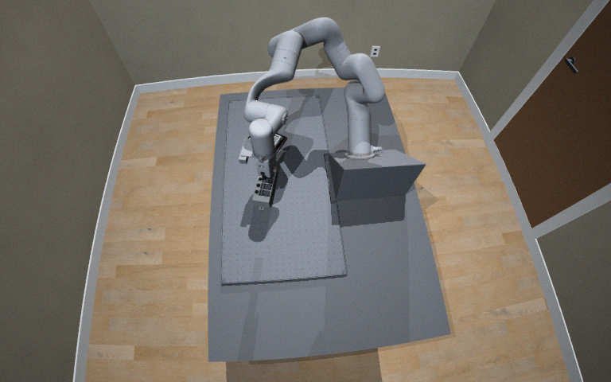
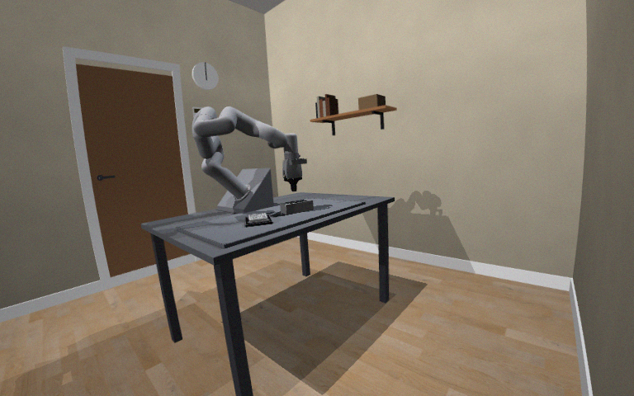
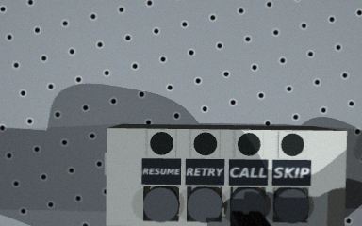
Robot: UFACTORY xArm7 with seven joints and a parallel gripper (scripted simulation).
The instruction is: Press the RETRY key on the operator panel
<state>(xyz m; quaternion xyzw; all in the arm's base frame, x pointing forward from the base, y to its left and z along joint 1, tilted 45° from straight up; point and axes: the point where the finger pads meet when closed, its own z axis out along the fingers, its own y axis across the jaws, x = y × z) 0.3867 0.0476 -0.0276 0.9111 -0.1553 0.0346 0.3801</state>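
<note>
My hand is 90 mm above the operator panel.
</note>
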